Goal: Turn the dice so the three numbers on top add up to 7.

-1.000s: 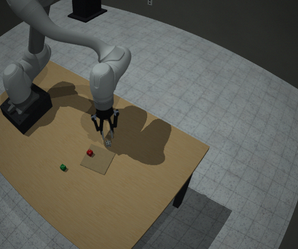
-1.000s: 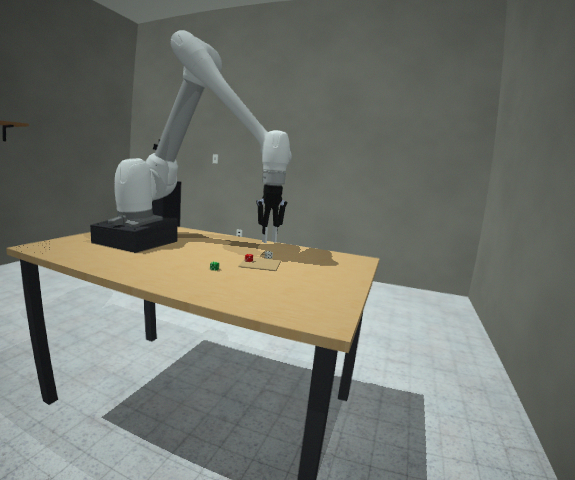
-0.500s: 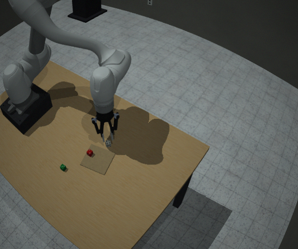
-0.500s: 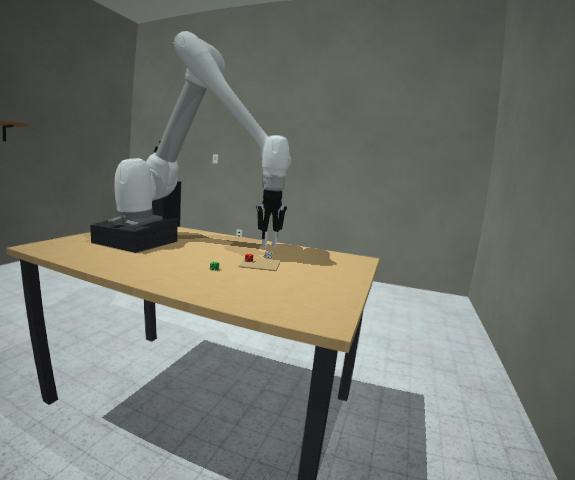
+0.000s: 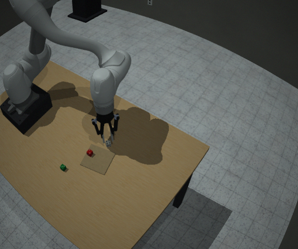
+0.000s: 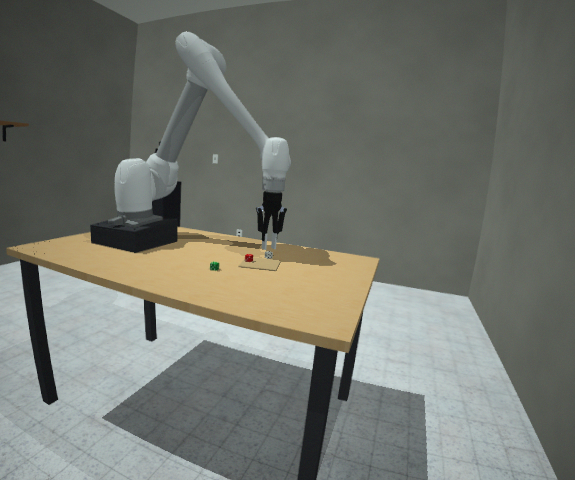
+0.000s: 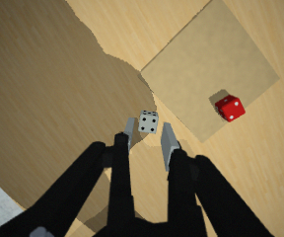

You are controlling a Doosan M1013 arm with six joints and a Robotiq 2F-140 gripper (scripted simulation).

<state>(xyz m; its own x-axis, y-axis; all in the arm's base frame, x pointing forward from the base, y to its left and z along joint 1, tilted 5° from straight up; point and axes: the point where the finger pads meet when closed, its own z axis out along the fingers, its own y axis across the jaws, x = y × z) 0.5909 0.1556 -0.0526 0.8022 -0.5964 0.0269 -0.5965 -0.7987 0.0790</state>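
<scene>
My hand is 60 mm above the white die. The rest, counted from my hand: red die: 30 mm behind, 110 mm to the right, 50 mm below; tan mat: 20 mm ahead, 100 mm to the right, 70 mm below; green die: 80 mm behind, 270 mm to the right, 60 mm below.
</scene>
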